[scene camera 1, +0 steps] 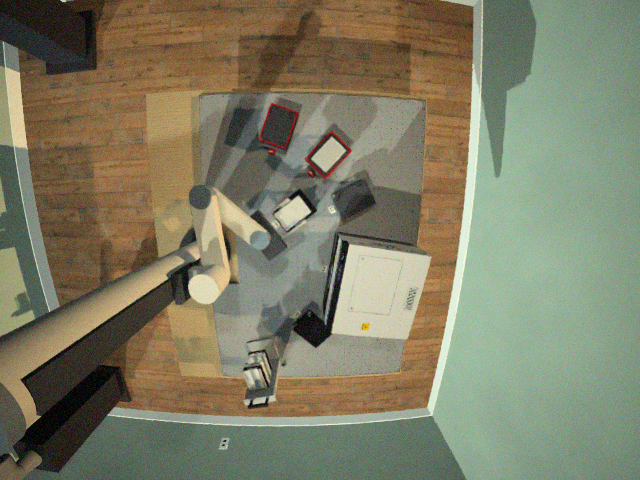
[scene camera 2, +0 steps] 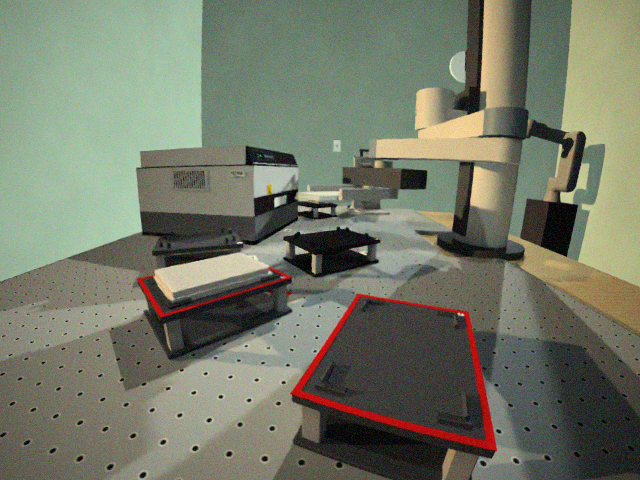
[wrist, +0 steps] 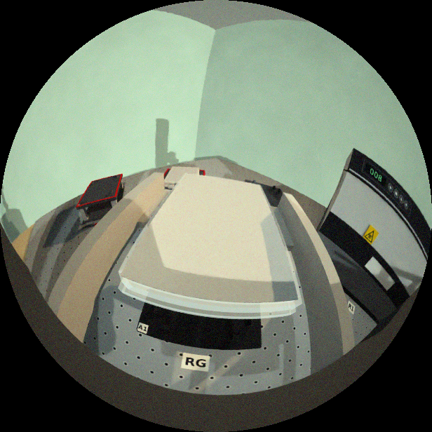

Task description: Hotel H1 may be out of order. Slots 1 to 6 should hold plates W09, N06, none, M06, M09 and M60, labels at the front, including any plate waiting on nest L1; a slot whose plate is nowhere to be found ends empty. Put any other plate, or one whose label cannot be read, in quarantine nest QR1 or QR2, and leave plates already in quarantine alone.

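Places are measured from the arm's base along level axes (x ahead, y left, z up), in metres.
Pixels of known places: gripper, fingertip midpoint: (scene camera 1: 297, 209) (scene camera 2: 323, 192); arm's base, link origin: (scene camera 2: 478, 247).
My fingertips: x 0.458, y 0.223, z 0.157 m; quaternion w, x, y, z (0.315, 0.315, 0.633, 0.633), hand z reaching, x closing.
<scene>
For each thing: its top centre in the pictures, then the offset to it from my fingertips.
- black nest RG, top centre: (scene camera 2: 332, 233) (scene camera 1: 293, 211) dz -0.084, dx -0.020, dy -0.015 m
- Nest QR2, top centre: (scene camera 2: 403, 341) (scene camera 1: 278, 125) dz -0.090, dx -0.083, dy +0.344 m
- Nest L1, top centre: (scene camera 2: 198, 234) (scene camera 1: 354, 199) dz -0.084, dx +0.244, dy +0.040 m
- white instrument, top centre: (scene camera 2: 225, 151) (scene camera 1: 381, 296) dz +0.100, dx +0.330, dy -0.327 m
- small black nest, top centre: (scene camera 2: 313, 201) (scene camera 1: 312, 332) dz -0.088, dx +0.065, dy -0.610 m
My gripper (scene camera 1: 293, 211) (scene camera 2: 321, 192) (wrist: 222, 191) is shut on a white plate (scene camera 1: 292, 212) (scene camera 2: 315, 196) (wrist: 215, 225), gripped by its long sides and held level above the black nest RG (scene camera 1: 301, 194) (scene camera 2: 333, 239) (wrist: 200, 327). No label is readable on it. Nest QR1 (scene camera 1: 339, 136) (scene camera 2: 155, 299) bears a white plate (scene camera 1: 328, 154) (scene camera 2: 211, 276) (wrist: 184, 175). Nest QR2 (scene camera 1: 279, 126) (scene camera 2: 398, 356) (wrist: 101, 191) bears no plate. Nest L1 (scene camera 1: 354, 198) (scene camera 2: 196, 241) bears none either. Hotel H1 (scene camera 1: 266, 395) holds several plates; its slots and labels are unreadable, and the arm mostly hides it in scene camera 2.
A large grey and white instrument (scene camera 1: 377, 289) (scene camera 2: 201, 191) (wrist: 350, 215) stands beside L1. A small black nest (scene camera 1: 312, 328) (scene camera 2: 324, 207) stands between it and the hotel. The arm's column (scene camera 2: 491, 201) stands at the opposite side of the perforated table.
</scene>
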